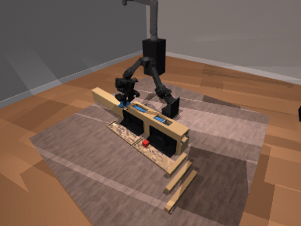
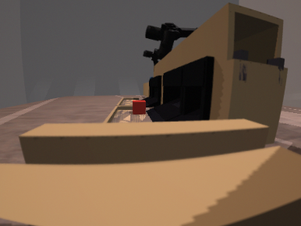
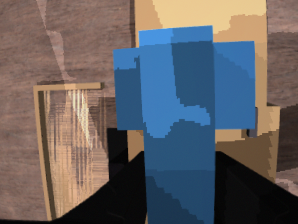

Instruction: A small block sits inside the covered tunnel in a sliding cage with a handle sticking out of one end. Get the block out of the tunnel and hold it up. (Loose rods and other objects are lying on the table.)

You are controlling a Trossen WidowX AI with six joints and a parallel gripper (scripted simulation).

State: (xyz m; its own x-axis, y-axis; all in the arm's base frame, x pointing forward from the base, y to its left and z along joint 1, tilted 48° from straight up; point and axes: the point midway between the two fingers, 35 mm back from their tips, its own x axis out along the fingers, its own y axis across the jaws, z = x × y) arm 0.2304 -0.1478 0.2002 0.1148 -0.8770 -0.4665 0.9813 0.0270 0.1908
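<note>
My gripper tip is 50 mm above the tan covered tunnel, 40 mm to the right of it and 20 mm short of it. The rest, counted from my gripper tip: red block (300 mm to the left, 140 mm ahead, 100 mm below).
</note>
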